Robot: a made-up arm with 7 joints. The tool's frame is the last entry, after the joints. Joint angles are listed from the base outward. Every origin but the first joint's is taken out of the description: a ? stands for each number. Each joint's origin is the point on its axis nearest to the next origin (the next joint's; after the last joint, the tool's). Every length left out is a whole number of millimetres.
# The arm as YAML. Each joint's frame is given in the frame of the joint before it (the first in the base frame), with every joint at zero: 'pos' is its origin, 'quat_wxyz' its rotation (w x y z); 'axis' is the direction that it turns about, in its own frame. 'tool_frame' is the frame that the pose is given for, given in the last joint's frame.
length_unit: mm
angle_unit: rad
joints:
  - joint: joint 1
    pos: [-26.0, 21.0, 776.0]
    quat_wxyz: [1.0, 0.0, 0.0, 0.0]
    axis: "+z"
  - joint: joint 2
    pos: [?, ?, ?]
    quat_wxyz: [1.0, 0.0, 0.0, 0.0]
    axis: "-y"
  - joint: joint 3
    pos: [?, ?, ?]
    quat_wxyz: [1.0, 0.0, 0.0, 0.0]
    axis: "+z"
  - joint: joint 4
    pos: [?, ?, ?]
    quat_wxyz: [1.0, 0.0, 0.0, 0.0]
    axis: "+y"
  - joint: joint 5
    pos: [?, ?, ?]
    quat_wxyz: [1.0, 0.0, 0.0, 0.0]
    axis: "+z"
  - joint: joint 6
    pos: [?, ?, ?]
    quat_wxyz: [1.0, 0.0, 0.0, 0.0]
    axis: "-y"
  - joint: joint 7
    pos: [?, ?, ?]
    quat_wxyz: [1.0, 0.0, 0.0, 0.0]
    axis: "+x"
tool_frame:
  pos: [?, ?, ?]
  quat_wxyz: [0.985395, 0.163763, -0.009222, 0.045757]
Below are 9 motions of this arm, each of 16 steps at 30 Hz.
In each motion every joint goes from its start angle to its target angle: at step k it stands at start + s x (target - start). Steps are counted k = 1, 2, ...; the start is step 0. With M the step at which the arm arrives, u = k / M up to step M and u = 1 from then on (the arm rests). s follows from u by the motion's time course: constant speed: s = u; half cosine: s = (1 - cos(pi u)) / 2; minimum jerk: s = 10 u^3 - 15 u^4 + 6 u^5.
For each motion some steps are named. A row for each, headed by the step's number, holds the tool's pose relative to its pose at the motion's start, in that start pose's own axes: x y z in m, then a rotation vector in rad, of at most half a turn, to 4 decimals.
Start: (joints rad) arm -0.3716 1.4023 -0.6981 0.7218 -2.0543 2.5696 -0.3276
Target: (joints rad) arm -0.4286 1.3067 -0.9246 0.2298 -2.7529 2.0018 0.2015
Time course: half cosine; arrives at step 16
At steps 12, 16:
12: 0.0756 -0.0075 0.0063 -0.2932 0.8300 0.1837
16: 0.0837 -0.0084 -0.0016 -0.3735 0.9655 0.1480

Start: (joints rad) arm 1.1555 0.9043 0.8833 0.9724 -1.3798 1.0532 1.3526
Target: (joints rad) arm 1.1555 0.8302 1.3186 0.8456 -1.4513 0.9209 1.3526
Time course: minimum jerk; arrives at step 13
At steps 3, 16:
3: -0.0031 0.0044 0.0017 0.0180 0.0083 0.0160
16: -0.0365 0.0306 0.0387 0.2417 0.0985 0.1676

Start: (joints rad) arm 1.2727 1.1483 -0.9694 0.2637 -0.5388 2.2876 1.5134
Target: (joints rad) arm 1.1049 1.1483 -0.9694 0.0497 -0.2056 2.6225 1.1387
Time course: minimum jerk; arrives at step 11
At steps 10, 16:
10: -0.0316 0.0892 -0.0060 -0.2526 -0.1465 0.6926
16: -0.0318 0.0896 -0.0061 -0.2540 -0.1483 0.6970

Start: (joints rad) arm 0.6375 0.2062 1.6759 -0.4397 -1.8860 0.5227 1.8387
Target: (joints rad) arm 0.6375 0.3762 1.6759 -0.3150 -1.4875 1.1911 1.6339
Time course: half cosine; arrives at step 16
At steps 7, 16:
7: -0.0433 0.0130 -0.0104 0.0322 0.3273 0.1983
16: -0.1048 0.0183 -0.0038 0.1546 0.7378 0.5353

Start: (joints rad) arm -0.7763 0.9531 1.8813 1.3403 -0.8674 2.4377 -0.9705
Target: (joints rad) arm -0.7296 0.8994 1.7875 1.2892 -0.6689 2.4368 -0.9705
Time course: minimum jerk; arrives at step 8
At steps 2, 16:
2: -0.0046 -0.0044 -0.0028 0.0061 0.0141 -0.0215
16: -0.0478 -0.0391 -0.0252 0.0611 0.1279 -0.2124

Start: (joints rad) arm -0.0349 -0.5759 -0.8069 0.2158 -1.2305 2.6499 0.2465
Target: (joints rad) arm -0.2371 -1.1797 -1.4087 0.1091 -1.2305 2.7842 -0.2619
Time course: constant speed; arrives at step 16
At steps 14, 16:
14: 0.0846 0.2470 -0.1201 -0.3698 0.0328 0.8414
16: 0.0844 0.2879 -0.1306 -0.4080 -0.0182 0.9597

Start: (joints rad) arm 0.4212 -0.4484 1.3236 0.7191 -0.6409 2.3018 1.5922
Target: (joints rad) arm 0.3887 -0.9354 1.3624 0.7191 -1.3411 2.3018 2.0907
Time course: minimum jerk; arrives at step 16
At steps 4, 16:
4: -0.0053 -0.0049 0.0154 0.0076 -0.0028 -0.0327
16: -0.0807 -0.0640 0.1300 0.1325 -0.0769 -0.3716

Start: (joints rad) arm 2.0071 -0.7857 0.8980 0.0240 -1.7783 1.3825 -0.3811
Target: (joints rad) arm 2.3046 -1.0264 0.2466 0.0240 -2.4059 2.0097 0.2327
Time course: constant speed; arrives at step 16
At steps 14, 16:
14: -0.0561 0.2811 0.0857 -0.4793 -0.5264 0.4589
16: -0.0737 0.3202 0.0861 -0.5504 -0.5772 0.5749

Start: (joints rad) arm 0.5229 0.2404 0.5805 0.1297 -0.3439 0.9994 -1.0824
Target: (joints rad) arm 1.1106 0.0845 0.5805 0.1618 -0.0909 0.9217 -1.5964
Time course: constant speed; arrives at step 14
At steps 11, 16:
11: 0.0997 0.0687 -0.1534 0.1617 -0.2010 0.3169
16: 0.1274 0.1059 -0.1777 0.1995 -0.2875 0.3923

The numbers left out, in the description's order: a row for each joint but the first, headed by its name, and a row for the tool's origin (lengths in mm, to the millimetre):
joint 2: 7.0 -79.0 0.0
joint 3: -29.0 0.0 246.0
joint 4: 15.0 4.0 0.0
joint 5: -41.0 0.0 288.0
joint 6: 14.0 -128.0 0.0
joint 7: 24.0 0.0 93.0
tool: 0.0 28.0 22.0

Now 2 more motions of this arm.
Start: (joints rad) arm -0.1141 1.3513 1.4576 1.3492 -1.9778 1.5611 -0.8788
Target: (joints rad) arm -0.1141 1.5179 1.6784 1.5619 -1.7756 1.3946 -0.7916
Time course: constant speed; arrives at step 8
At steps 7, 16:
7: -0.0117 -0.0454 0.1102 0.1080 -0.1625 0.0426
16: -0.0144 -0.0495 0.1273 0.1177 -0.1856 0.0563

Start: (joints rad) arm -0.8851 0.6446 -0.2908 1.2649 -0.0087 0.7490 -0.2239
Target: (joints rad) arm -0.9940 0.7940 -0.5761 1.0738 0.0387 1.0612 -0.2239
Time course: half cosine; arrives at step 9
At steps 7, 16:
7: -0.2199 -0.0579 0.0009 0.0622 -0.6262 -0.2231
16: -0.2494 -0.0604 -0.0057 0.0620 -0.7089 -0.2554

